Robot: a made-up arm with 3 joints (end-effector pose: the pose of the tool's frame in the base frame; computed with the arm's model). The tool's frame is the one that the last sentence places. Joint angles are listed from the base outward.
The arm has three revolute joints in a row. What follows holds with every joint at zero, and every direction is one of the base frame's.
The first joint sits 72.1 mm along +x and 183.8 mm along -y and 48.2 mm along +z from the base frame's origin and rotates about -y.
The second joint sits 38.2 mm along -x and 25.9 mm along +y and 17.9 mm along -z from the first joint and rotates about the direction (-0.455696, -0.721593, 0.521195).
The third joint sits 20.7 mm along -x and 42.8 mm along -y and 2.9 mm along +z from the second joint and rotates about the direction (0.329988, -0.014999, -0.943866).
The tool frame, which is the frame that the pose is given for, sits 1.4 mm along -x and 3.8 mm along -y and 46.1 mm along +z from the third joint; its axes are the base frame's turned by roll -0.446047, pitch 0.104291 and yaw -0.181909 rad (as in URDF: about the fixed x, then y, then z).
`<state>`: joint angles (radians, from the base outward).
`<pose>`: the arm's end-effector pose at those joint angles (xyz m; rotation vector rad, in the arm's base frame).
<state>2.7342 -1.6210 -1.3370</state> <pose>0.1076 -0.2074 0.0128 -0.4739 -1.9306 0.5877</pose>
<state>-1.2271 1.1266 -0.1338</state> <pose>0.0725 -0.1950 0.1291 -0.5872 0.2687 0.7941</pose>
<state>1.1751 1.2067 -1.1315</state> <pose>0.0270 -0.1889 -0.0212 -2.3533 -1.6209 -0.0439</pose>
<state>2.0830 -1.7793 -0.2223</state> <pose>0.0920 -0.2180 -0.0070 0.6022 -0.5184 0.1512</pose>
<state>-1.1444 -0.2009 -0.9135</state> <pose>0.0754 -0.1939 0.1141 -0.1938 1.1401 0.9181</pose>
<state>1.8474 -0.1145 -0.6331</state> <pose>0.0585 -0.1967 -0.0165 -0.7632 -1.6721 -0.2734</pose>
